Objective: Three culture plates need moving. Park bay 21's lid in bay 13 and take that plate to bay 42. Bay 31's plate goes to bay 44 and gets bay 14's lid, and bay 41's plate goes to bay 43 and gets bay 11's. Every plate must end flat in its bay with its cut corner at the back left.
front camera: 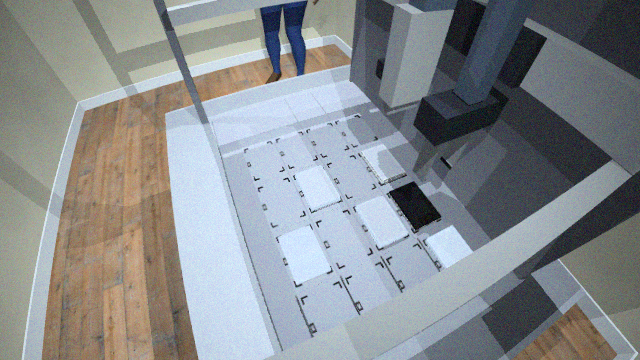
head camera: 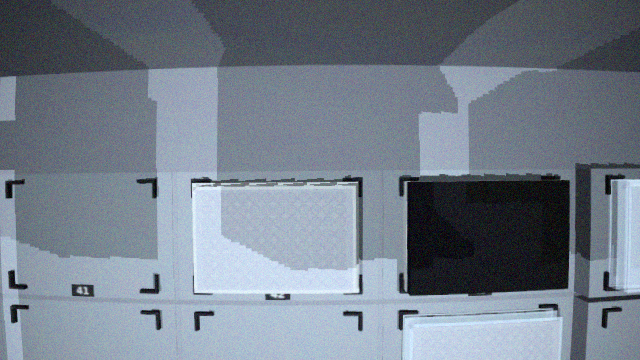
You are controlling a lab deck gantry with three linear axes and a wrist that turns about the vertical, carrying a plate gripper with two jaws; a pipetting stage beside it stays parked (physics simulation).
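Frame: origin at the robot's base, x back, y right, z up, level; metres.
Where they show: gripper, fingertip midpoint: point(front camera: 432, 169); robot's base, origin of the base link: point(front camera: 245, 150).
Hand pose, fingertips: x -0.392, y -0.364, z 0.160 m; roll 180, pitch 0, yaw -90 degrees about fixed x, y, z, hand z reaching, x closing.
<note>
Things, the pixels of their top centre, and the offset from my fingertips. "pt": a spot on its surface instead.
- black plate, middle of its top: point(head camera: 492, 237) point(front camera: 415, 203) dx +0.000, dy +0.000, dz -0.143 m
- thin pale lid, middle of its top: point(front camera: 303, 253) dx +0.000, dy +0.321, dz -0.152 m
- raised block, surface spot: point(head camera: 582, 225) pt dx -0.084, dy -0.006, dz -0.153 m
The black plate point(front camera: 415, 206) point(head camera: 487, 237) lies flat in bay 43. A pale plate point(front camera: 384, 161) point(head camera: 290, 240) lies in bay 42. A clear, pale plate point(front camera: 447, 246) point(head camera: 627, 235) stands in bay 44, partly cut off in the head view and partly behind a beam in the front view. A thin pale lid point(front camera: 305, 255) lies in bay 13. Bays 11, 14, 21, 31 and 41 hold no plate or lid. My gripper point(front camera: 434, 167) hangs above the deck behind bay 43, open and apart from the black plate. The cut corners are too unclear to tell.
One pale plate point(front camera: 318, 188) lies in bay 22, and another point(front camera: 381, 221) point(head camera: 485, 340) lies in bay 33, directly in front of bay 43. A raised block point(head camera: 582, 225) is under bay 44. The parked pipetting stage point(front camera: 415, 60) hangs beside my gripper. A frame beam point(front camera: 480, 270) crosses the near right side.
</note>
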